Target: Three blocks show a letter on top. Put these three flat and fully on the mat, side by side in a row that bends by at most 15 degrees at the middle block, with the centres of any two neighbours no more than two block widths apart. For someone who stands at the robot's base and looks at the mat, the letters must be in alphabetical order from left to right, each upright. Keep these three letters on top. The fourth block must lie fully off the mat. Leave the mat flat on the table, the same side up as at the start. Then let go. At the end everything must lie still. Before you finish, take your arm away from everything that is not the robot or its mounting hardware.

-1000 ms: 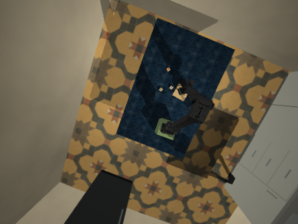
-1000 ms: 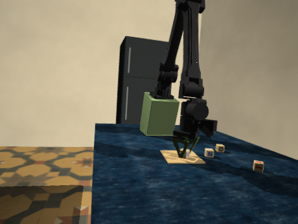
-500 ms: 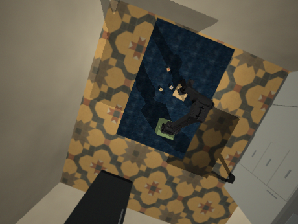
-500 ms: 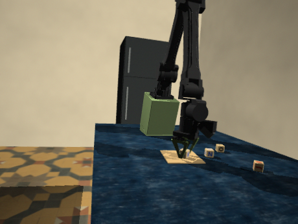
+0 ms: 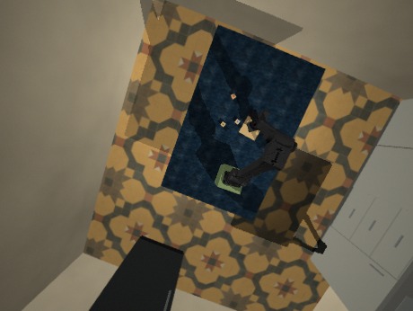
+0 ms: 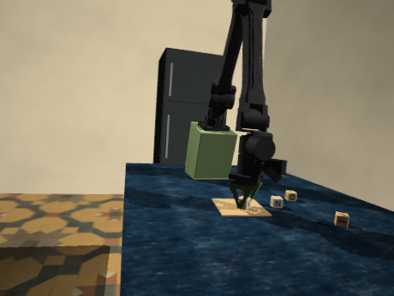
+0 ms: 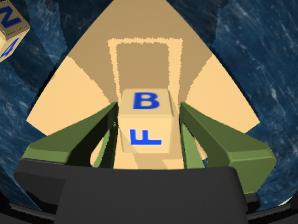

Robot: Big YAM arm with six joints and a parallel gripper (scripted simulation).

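My gripper is now 2 cm past the tan mat and 1 cm above it.
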